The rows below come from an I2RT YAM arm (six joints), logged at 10 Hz.
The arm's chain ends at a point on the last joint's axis. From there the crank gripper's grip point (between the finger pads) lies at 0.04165 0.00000 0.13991 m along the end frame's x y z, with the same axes.
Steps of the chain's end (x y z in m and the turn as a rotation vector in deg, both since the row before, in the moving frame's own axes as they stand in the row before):
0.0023, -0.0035, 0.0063, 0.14, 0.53, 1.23
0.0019, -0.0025, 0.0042, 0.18, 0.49, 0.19
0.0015, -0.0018, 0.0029, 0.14, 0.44, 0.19
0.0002, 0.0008, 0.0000, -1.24, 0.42, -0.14
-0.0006, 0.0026, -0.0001, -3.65, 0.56, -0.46
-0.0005, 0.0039, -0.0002, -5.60, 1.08, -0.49
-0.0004, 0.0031, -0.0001, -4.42, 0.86, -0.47
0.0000, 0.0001, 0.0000, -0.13, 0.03, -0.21
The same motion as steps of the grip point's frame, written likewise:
0.0036, -0.0029, 0.0059, 0.14, 0.53, 1.23
0.0031, -0.0028, 0.0038, 0.18, 0.49, 0.19
0.0026, -0.0020, 0.0026, 0.14, 0.44, 0.19
0.0012, 0.0037, -0.0003, -1.24, 0.42, -0.14
0.0008, 0.0112, -0.0008, -3.65, 0.56, -0.46
0.0022, 0.0171, -0.0017, -5.60, 1.08, -0.49
0.0017, 0.0135, -0.0011, -4.42, 0.86, -0.47
0.0001, 0.0003, 0.0000, -0.13, 0.03, -0.21

